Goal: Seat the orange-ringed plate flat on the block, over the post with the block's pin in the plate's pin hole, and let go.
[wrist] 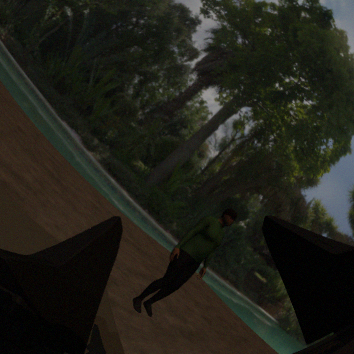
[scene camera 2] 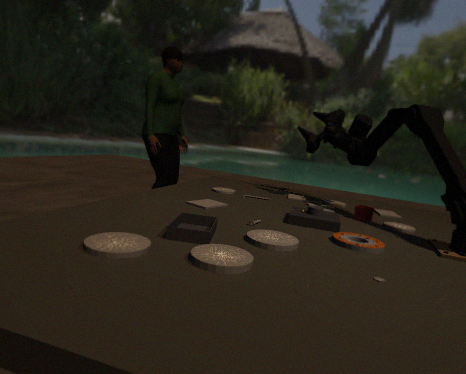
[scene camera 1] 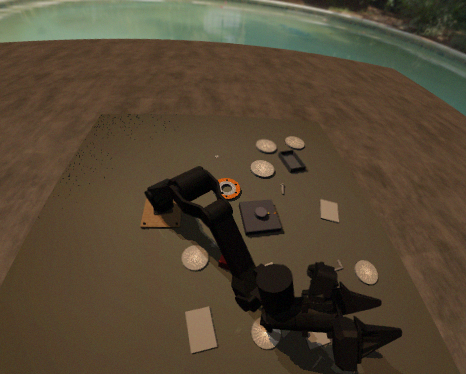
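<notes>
The orange-ringed plate (scene camera 1: 233,194) (scene camera 2: 341,240) lies flat on the mat, with a grey centre around an open hole; the arm covers its left edge in scene camera 1. The dark square block (scene camera 1: 252,224) (scene camera 2: 322,220) lies beside it, with a round post (scene camera 1: 261,213) (scene camera 2: 314,209) standing on top. Small orange marks show next to the post; the pin is too small to make out clearly. My gripper (scene camera 1: 391,317) (scene camera 2: 306,121) (wrist: 194,224) is open and empty, raised high above the mat, well away from the plate and the block, its fingers pointing outward.
Speckled discs (scene camera 1: 262,168) (scene camera 2: 221,258) lie around the mat. A dark open tray (scene camera 1: 301,168) (scene camera 2: 175,233) stands beyond the block. A red piece (scene camera 1: 223,262) (scene camera 2: 363,213) is partly under the arm in scene camera 1. Pale flat tiles (scene camera 1: 201,330) (scene camera 2: 207,203) and small metal parts (scene camera 1: 282,189) (scene camera 2: 255,222) lie about.
</notes>
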